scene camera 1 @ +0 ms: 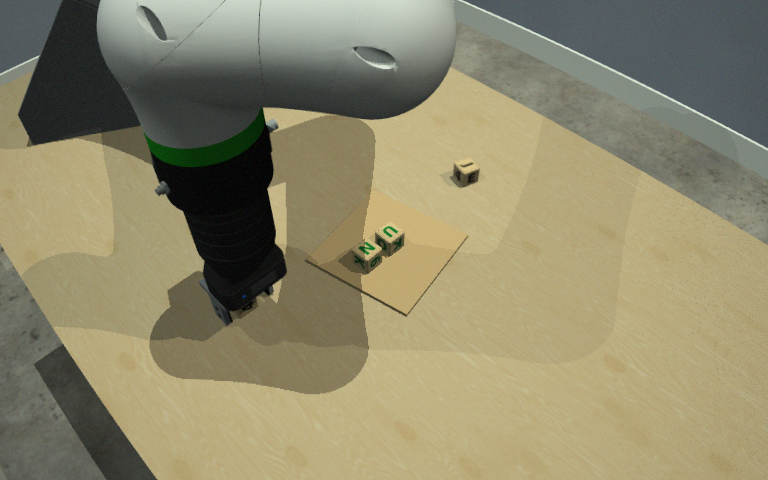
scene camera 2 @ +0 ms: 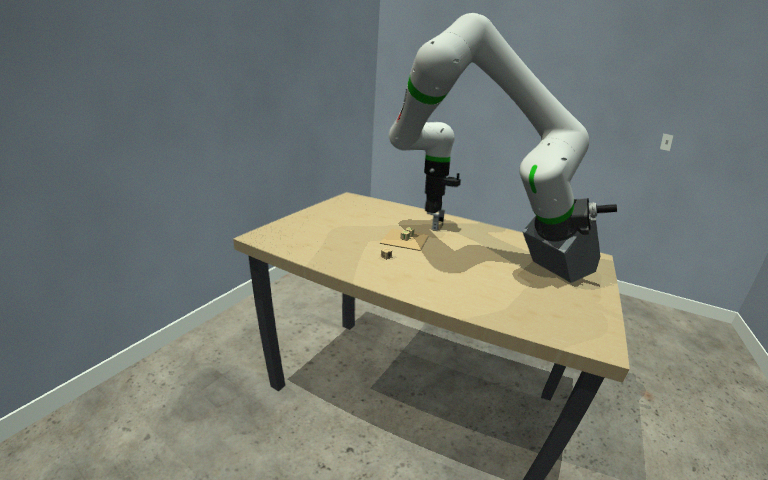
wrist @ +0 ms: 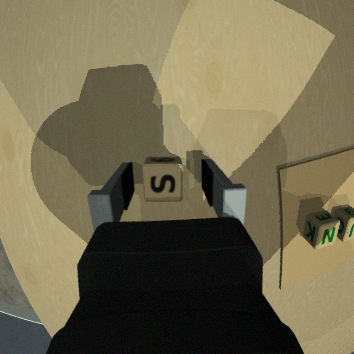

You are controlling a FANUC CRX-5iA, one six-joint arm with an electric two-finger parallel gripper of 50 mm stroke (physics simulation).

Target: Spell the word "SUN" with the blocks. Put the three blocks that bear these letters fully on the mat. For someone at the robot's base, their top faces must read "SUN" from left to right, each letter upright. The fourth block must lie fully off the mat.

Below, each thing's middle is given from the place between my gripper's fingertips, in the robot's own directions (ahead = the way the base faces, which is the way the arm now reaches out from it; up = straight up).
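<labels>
U block [scene camera 1: 389, 237]: my hand is 10 mm below it, 40 mm short of it and 180 mm to the right of it. Counted from my hand: S block [wrist: 162, 175], 10 mm above; N block [scene camera 1: 367, 255], 10 mm above, 40 mm ahead, 140 mm to the left; mat [scene camera 1: 399, 282], 40 mm ahead, 180 mm to the left. Of the things named here, the S block is the nearest to my hand, going by their middles.
</labels>
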